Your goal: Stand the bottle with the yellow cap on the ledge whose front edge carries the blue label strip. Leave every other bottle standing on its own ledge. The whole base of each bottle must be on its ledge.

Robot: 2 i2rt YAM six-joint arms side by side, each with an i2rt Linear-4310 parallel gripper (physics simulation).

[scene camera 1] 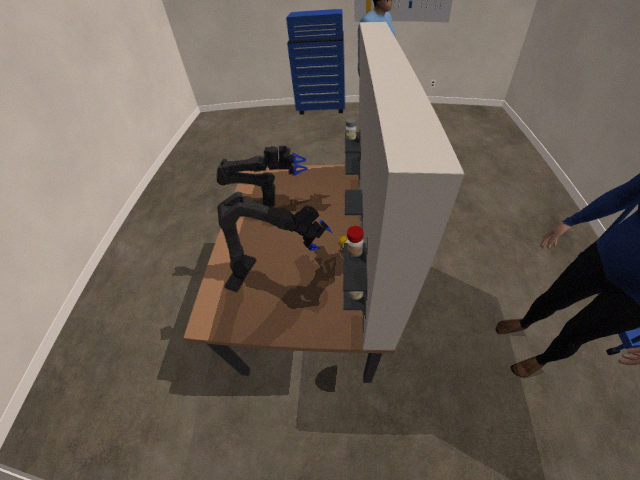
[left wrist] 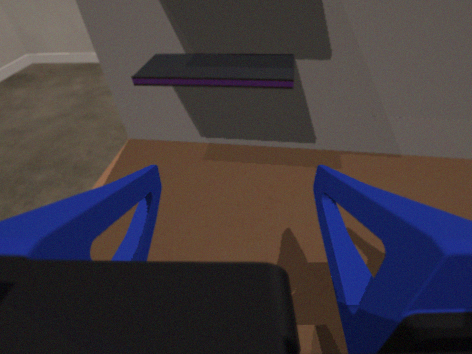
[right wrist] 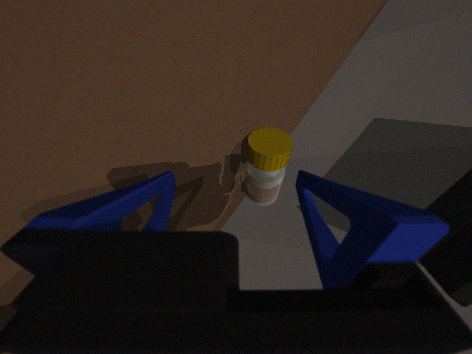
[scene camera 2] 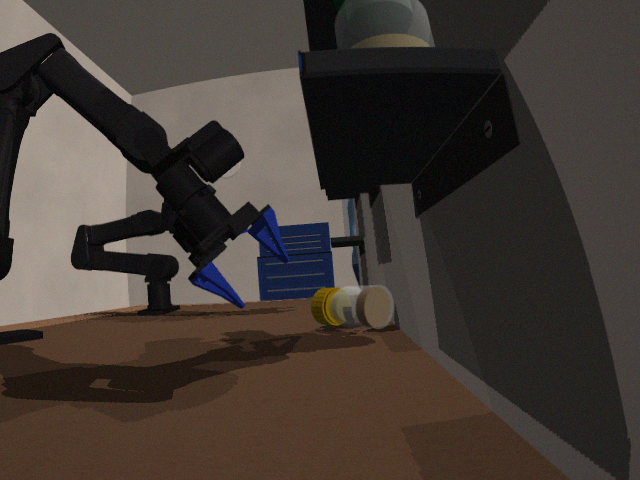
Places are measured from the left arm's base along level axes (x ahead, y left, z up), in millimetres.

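Pixels of known places: left gripper, fingertip midpoint: [scene camera 1: 306, 164] [left wrist: 237, 176]; right gripper, fingertip midpoint: [scene camera 1: 326, 240] [right wrist: 235, 177] [scene camera 2: 266, 283]; left arm's base, link origin: [scene camera 1: 268, 195] [scene camera 2: 160, 311]; right arm's base, link origin: [scene camera 1: 240, 273].
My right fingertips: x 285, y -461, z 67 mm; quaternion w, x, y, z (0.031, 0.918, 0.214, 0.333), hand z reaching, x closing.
Ahead of a thing's pixels: the offset from my right fingertips to its top centre. "*": to the spot under its first point. Level surfaces: height alone.
The bottle with the yellow cap @(dx +110, dy -26, dz -11 mm) [scene camera 1: 343, 241] [scene camera 2: 351, 307] [right wrist: 270, 147] lies on its side on the table beside the wall's foot, cap away from the wall. My right gripper [scene camera 1: 324, 239] [scene camera 2: 265, 283] [right wrist: 235, 177] is open and empty, above the table, short of the cap and higher than it. My left gripper [scene camera 1: 305, 163] [left wrist: 237, 176] is open and empty over the table's far end. A ledge @(dx +70, dy -320, dz +92 mm) [scene camera 2: 403, 62] with a blue strip at its front edge shows overhead in scene camera 2; a clear bottle @(* dx +61, dy -384, dz +130 mm) [scene camera 2: 385, 23] stands on it, its top cut off.
A red-capped bottle @(dx +80, dy -260, dz +337 mm) [scene camera 1: 355, 242] stands on a dark ledge @(dx +70, dy -320, dz +232 mm) [scene camera 1: 355, 273]; another bottle [scene camera 1: 355, 295] shows partly below. A grey-capped bottle @(dx +221, dy +501, dz +337 mm) [scene camera 1: 351, 129] stands on a far ledge @(dx +222, dy +465, dz +232 mm) [scene camera 1: 353, 143]. A purple-striped ledge @(dx +222, dy +465, dz +92 mm) [left wrist: 215, 67] juts from the wall [scene camera 1: 408, 248]. The table @(dz -67 mm) [scene camera 1: 268, 320] runs along it.
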